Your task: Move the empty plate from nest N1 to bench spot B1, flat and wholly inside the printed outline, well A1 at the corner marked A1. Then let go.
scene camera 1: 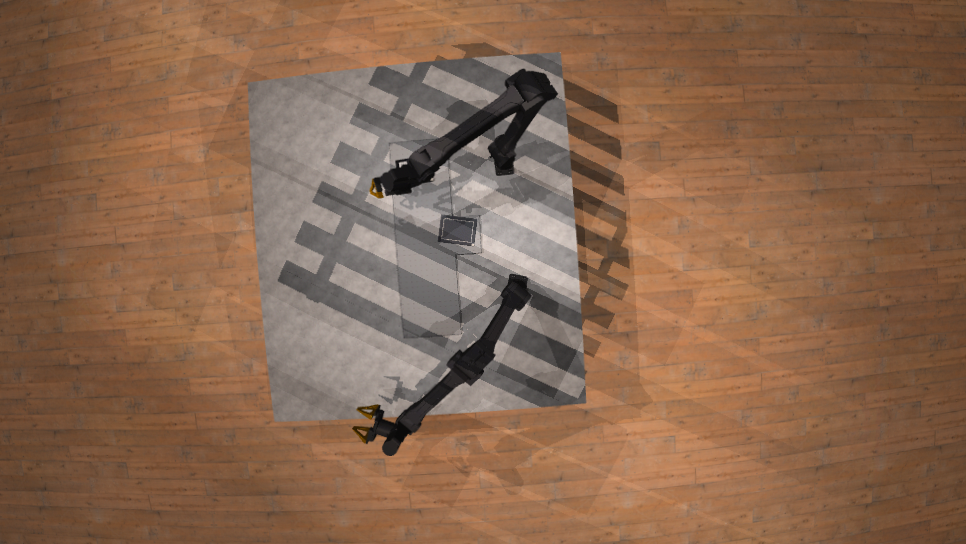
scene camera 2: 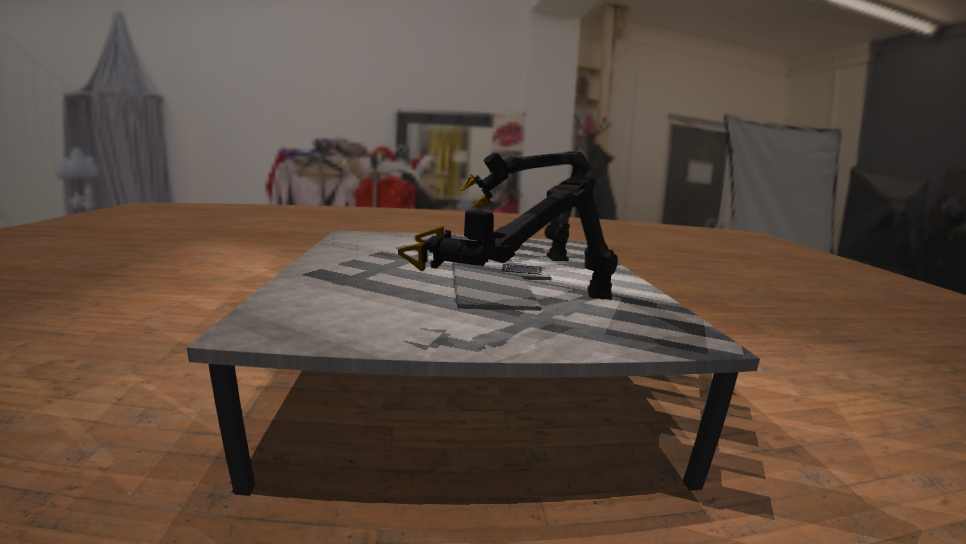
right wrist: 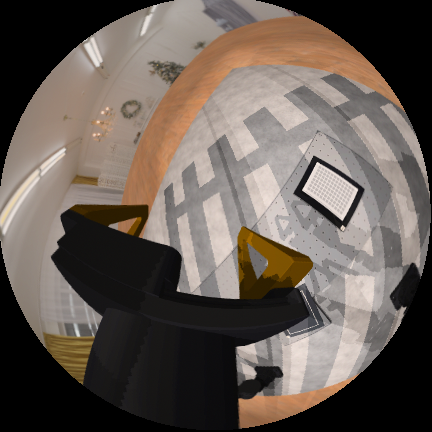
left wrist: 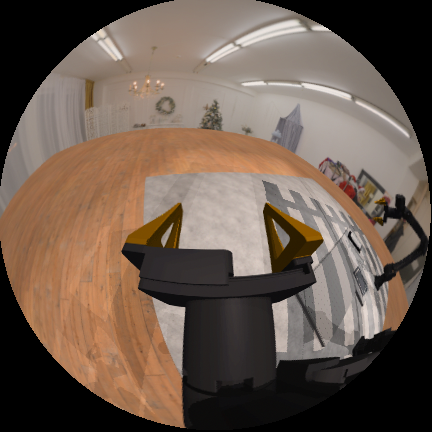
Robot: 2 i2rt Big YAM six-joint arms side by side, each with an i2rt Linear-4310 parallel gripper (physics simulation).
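Frame: origin at the left arm's base, x ahead, y left, z up, level; metres.
Seen in the pictures: left gripper, between the fingertips: [scene camera 1: 354,418] [scene camera 2: 406,244] [left wrist: 223,206]; right gripper, between the fingertips: [scene camera 1: 381,190] [scene camera 2: 466,198] [right wrist: 192,221] [left wrist: 373,210]; left arm's base, origin of its link: [scene camera 1: 516,287] [scene camera 2: 599,294] [right wrist: 268,370]; right arm's base, origin of its link: [scene camera 1: 503,162] [scene camera 2: 557,258] [left wrist: 375,282].
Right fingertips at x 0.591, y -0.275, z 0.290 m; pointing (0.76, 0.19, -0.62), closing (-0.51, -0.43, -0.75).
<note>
Pixels of each thing's top centre, then the offset from my right fingertips to it. "spot": a spot on its surface instead. Level surfaces: height alone.
- white plate, centre of its top: [right wrist: 330,188] dz -0.251, dx -0.022, dy -0.173 m
- black nest, a spot on its surface: [right wrist: 304,191] spot: dz -0.259, dx +0.016, dy -0.115 m
- dark pad with a white printed outline, a spot on its surface: [scene camera 2: 522,268] [scene camera 1: 458,228] [left wrist: 361,280] spot: dz -0.275, dx -0.273, dy +0.055 m
- pad, a spot on its surface: [right wrist: 313,322] spot: dz -0.275, dx -0.325, dy +0.022 m
- thin perforated board, height of its surface: dz -0.277 m
- grey table, height of its surface: dz -0.290 m
The white plate [right wrist: 331,187] with a grid of wells sits in a black nest [right wrist: 304,192] on the perforated board; its labels are unreadable. In scene camera 1 the right arm hides it. The bench spot, a dark pad with a white printed outline [scene camera 1: 457,230] [scene camera 2: 522,268] [left wrist: 360,280], is bare; in the right wrist view the gripper partly covers this pad [right wrist: 313,322]. My right gripper [scene camera 1: 376,188] [scene camera 2: 467,197] [right wrist: 192,221] is open and empty, above the table and off to the side of the plate. My left gripper [scene camera 1: 356,418] [scene camera 2: 407,244] [left wrist: 223,206] is open and empty, far from both.
The thin perforated board [scene camera 1: 429,297] [scene camera 2: 490,290] lies mid-table, with the dark pad against its side. The grey table [scene camera 1: 297,364] [scene camera 2: 304,337] stands on a wood floor. The right arm [scene camera 1: 466,128] reaches over the board; the left arm [scene camera 1: 473,358] extends past the table's lower edge.
</note>
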